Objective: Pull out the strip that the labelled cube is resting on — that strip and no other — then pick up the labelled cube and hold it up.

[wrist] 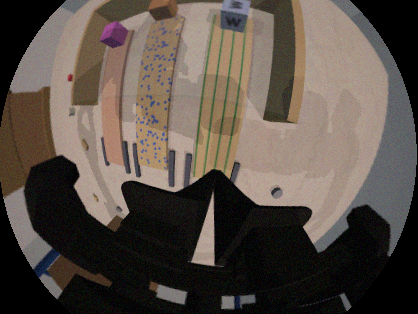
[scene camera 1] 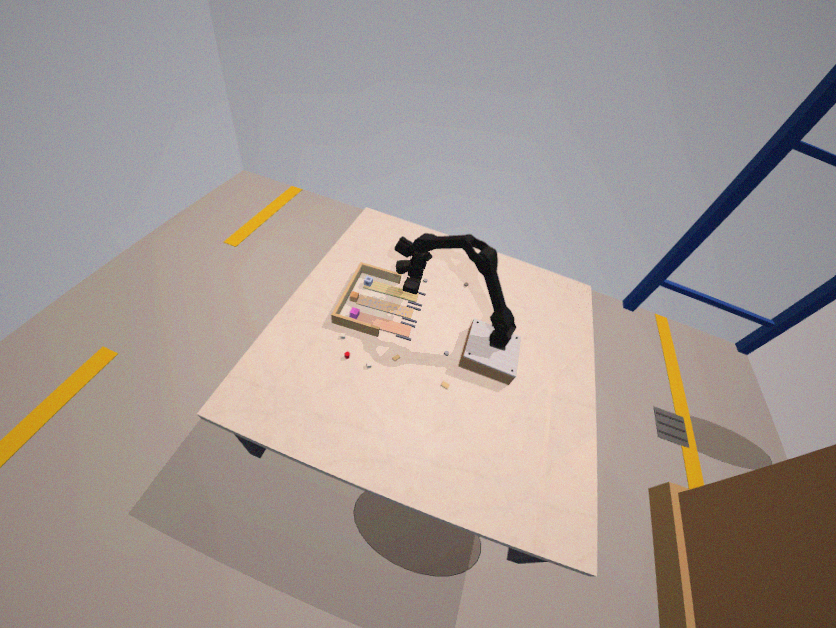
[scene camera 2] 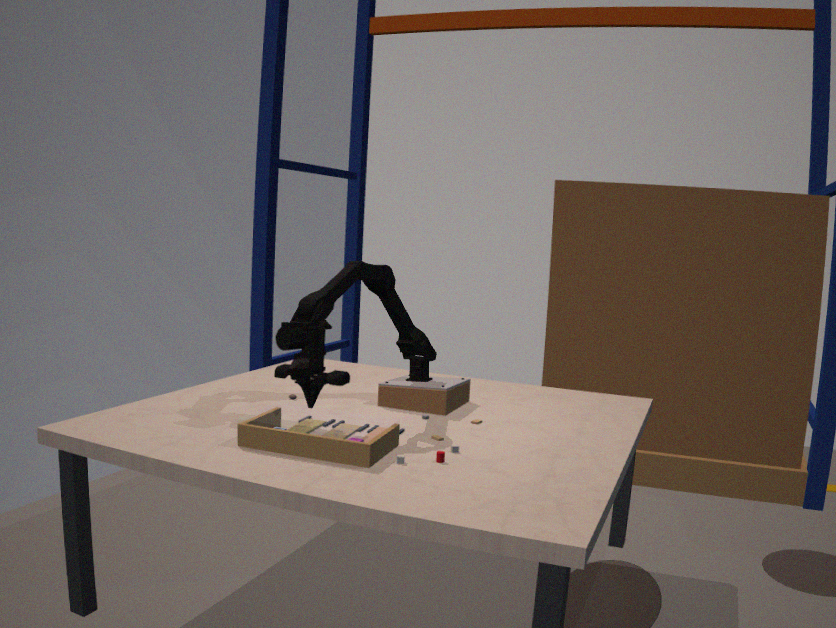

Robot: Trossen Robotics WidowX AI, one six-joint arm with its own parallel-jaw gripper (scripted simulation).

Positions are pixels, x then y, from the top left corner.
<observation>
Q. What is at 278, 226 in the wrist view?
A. The gripper.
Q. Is the gripper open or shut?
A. Shut.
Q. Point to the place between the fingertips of the gripper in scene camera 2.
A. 310, 407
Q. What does the gripper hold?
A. Nothing.
</observation>
